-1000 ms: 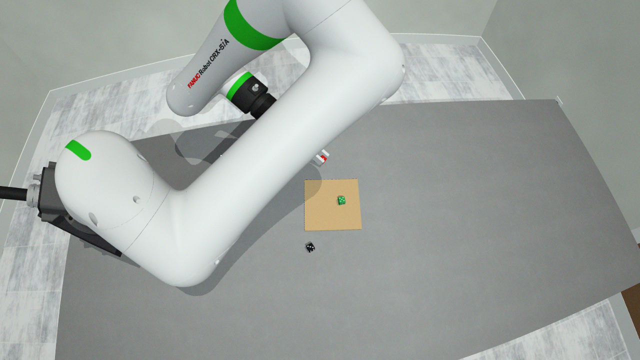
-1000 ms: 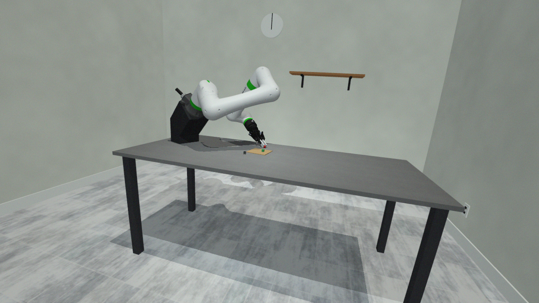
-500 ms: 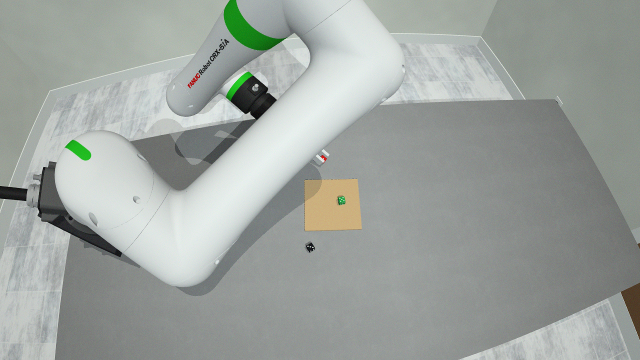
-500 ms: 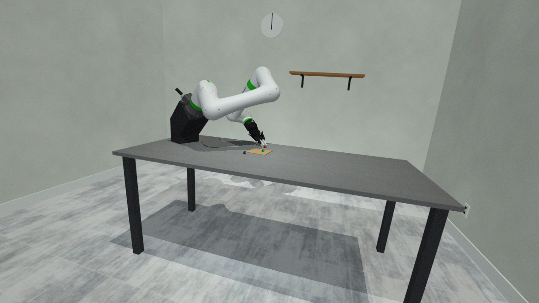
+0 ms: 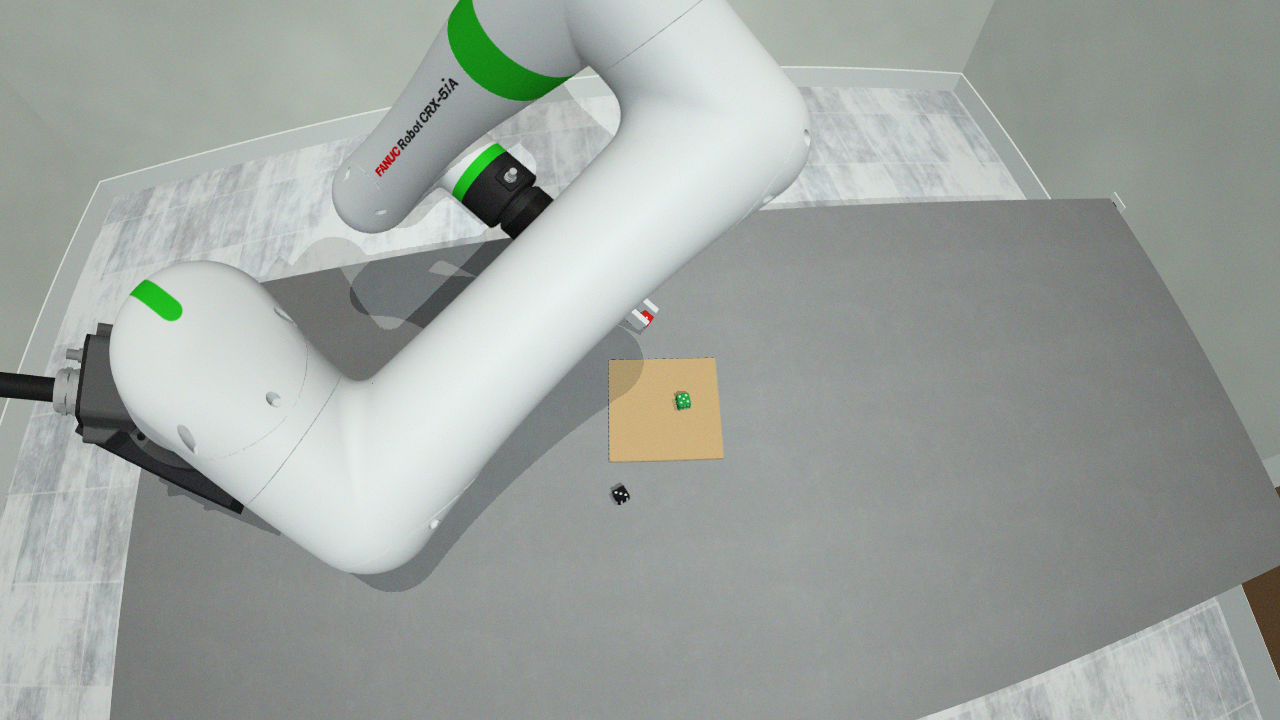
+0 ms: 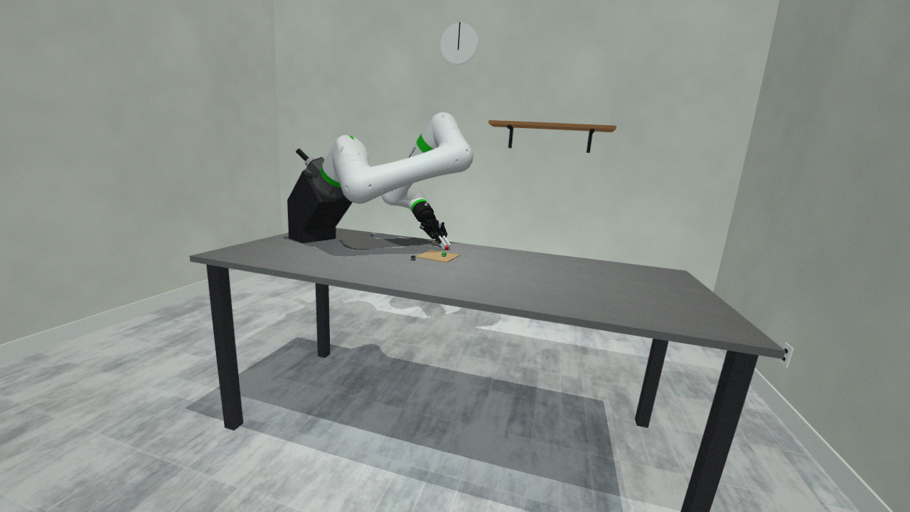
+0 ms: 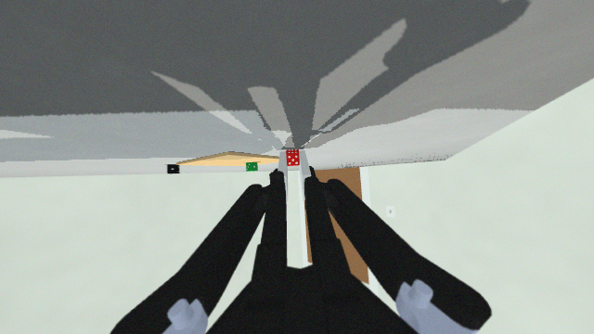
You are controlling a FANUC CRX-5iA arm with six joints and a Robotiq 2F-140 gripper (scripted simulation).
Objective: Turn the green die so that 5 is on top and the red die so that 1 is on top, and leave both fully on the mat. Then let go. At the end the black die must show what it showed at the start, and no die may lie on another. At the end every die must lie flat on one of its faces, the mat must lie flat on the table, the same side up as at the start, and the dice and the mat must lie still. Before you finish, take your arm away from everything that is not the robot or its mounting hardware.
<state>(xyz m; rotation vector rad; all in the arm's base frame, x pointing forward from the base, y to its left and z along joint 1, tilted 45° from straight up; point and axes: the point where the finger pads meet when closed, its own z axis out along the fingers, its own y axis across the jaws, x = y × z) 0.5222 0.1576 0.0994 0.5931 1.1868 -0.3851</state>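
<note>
Right now my hand is 150 mm to the left of the tan mat and 30 mm above it. From my hand the other things lie so: red die: 20 mm to the right, 20 mm below, 10 mm ahead; green die: 150 mm to the right, 30 mm ahead, 20 mm below; black die: 240 mm to the right, 80 mm behind, 20 mm below.
</note>
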